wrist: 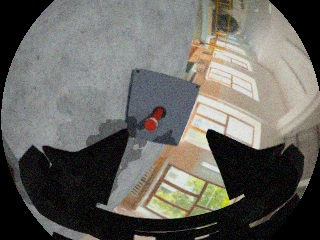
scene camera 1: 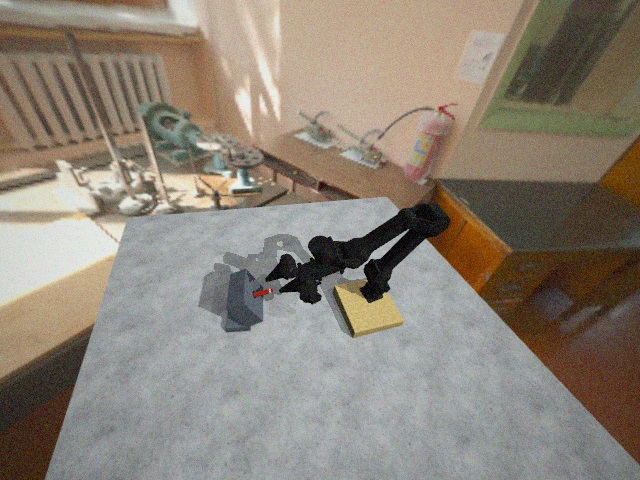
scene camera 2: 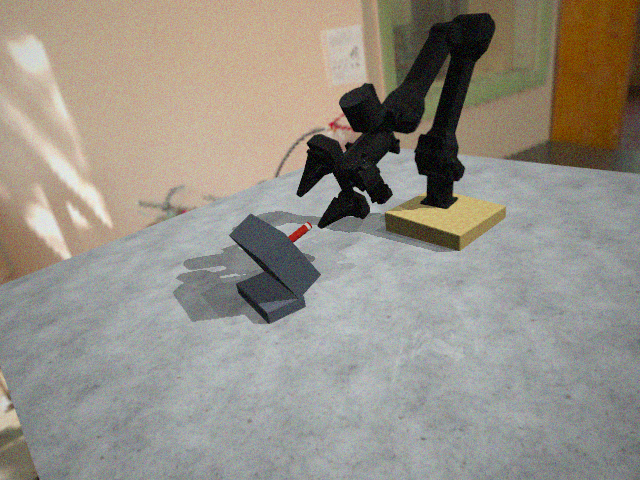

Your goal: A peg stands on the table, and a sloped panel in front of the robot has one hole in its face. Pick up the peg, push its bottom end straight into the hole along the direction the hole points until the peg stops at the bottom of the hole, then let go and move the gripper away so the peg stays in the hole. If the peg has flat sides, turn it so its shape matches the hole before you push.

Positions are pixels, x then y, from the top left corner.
my gripper: wrist; scene camera 1 272, 286; scene camera 2
same spot on my gripper: (wrist: 88, 175) = (scene camera 2: 345, 206)
